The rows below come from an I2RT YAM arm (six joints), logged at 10 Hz.
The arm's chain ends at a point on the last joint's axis. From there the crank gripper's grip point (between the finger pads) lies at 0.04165 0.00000 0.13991 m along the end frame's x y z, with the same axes.
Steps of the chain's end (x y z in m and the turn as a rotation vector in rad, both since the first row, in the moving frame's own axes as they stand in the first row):
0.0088, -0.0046, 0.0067, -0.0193, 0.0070, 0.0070
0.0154, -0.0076, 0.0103, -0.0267, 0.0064, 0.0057
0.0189, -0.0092, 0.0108, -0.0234, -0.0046, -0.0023
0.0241, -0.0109, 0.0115, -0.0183, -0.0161, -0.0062
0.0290, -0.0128, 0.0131, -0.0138, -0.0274, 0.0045
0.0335, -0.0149, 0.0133, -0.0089, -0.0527, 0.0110
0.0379, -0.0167, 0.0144, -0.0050, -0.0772, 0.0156
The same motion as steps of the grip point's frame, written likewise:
0.0098, -0.0016, 0.0064, -0.0193, 0.0070, 0.0070
0.0163, -0.0036, 0.0100, -0.0267, 0.0064, 0.0057
0.0183, -0.0060, 0.0110, -0.0234, -0.0046, -0.0023
0.0218, -0.0086, 0.0121, -0.0183, -0.0161, -0.0062
0.0251, -0.0107, 0.0142, -0.0138, -0.0274, 0.0045
0.0261, -0.0132, 0.0153, -0.0089, -0.0527, 0.0110
0.0270, -0.0154, 0.0172, -0.0050, -0.0772, 0.0156

